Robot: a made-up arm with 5 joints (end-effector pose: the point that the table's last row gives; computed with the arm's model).
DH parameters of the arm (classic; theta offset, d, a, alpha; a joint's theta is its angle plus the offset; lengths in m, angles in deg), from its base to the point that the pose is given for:
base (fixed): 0 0.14 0 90
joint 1: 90 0.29 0.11 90
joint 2: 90 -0.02 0.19 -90
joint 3: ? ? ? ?
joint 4: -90 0.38 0.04 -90
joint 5: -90 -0.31 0.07 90
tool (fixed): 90 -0.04 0 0
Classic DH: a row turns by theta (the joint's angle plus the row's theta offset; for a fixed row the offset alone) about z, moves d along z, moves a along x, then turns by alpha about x.
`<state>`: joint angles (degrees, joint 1 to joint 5).
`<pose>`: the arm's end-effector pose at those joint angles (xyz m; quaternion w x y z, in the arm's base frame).
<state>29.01 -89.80 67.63 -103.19 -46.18</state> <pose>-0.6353 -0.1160 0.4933 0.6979 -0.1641 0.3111 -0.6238</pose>
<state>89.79 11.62 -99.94 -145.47 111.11</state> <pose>-0.2603 -0.1536 0.3812 0.9220 0.0977 -0.1135 -0.3571</pose>
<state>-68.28 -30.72 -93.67 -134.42 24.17</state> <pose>0.3414 -0.1380 -0.1450 0.2000 0.5906 -0.6979 -0.3522</pose>
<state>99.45 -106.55 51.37 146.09 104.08</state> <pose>-0.8435 -0.2988 -0.0166 0.2448 -0.9314 -0.1253 0.2385</pose>
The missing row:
joint 3: -90 0.13 0.1 -90
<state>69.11 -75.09 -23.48 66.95 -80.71</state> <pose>-0.5082 -0.8376 0.4549 0.0793 0.7194 0.6104 0.3218</pose>
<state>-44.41 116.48 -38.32 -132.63 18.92</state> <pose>0.0947 -0.2677 -0.3832 0.2128 0.4982 0.5954 0.5933</pose>
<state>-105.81 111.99 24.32 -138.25 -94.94</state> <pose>-0.5844 -0.0711 0.1687 0.3016 0.8710 0.1673 0.3499</pose>
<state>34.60 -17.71 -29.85 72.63 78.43</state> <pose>0.3246 -0.8480 0.1266 0.5000 0.3335 -0.3945 0.6950</pose>
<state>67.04 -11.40 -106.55 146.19 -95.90</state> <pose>0.3518 -0.1080 0.2940 0.2804 0.3794 -0.8817 -0.0032</pose>
